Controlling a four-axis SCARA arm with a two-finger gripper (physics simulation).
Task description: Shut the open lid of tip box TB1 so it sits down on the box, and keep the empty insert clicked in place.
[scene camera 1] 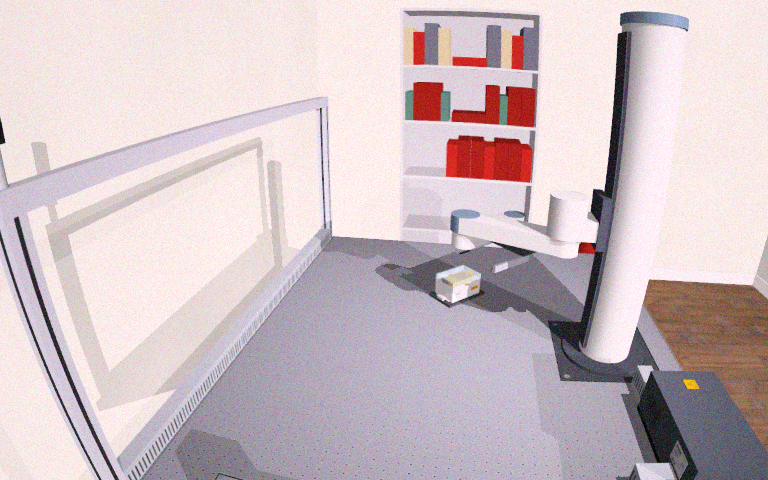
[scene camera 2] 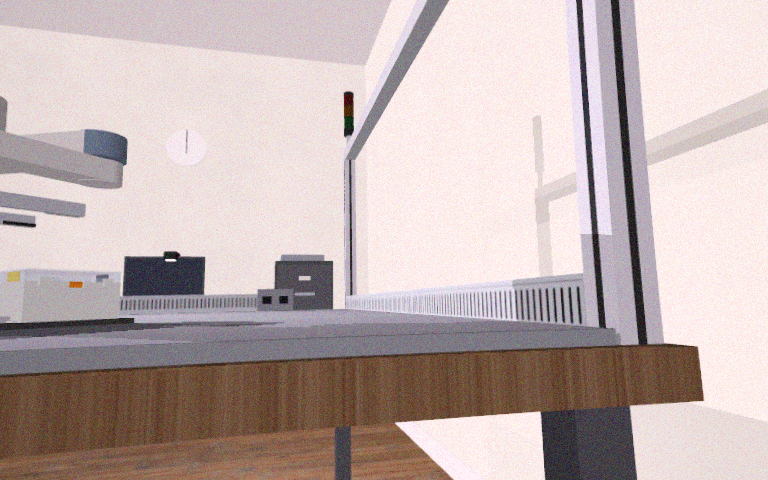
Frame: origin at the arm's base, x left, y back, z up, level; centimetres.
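Seen in the pictures: gripper, fingertip midpoint: (scene camera 1: pixel 474 259) (scene camera 2: pixel 57 216); arm's base, link origin: (scene camera 1: pixel 602 353).
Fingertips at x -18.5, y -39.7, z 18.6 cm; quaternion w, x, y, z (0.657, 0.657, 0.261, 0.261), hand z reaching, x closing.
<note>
Pixels of each thing's middle, then the offset from my fingertips to it. "pt": a spot on its surface instead.
- tip box TB1, body centre: (scene camera 2: pixel 59 298) (scene camera 1: pixel 457 284) dx -9.5, dy -4.6, dz -13.4 cm
- dark grey cabinet, surface spot: (scene camera 1: pixel 702 416) pt dx +59.0, dy +50.1, dz -5.8 cm
The tip box TB1 (scene camera 1: pixel 457 289) (scene camera 2: pixel 70 300) is white and stands on a dark base plate. Its clear upper part (scene camera 2: pixel 56 274) looks level in the scene camera 2 view, and no upright lid shows above the box. Whether the lid is fully seated cannot be told. A yellowish area, possibly the insert, shows through the top in the scene camera 1 view; its seating is too small to tell. My gripper (scene camera 1: pixel 480 259) is open and empty, raised above and slightly behind the box. Its fingertips are hard to make out.
The white arm (scene camera 1: pixel 509 232) (scene camera 2: pixel 50 158) reaches over the bench from the white column (scene camera 1: pixel 640 186) at the right. A dark grey cabinet (scene camera 1: pixel 702 416) stands at the front right. A framed clear guard (scene camera 1: pixel 169 148) runs along the left. A bookshelf (scene camera 1: pixel 403 209) stands behind.
</note>
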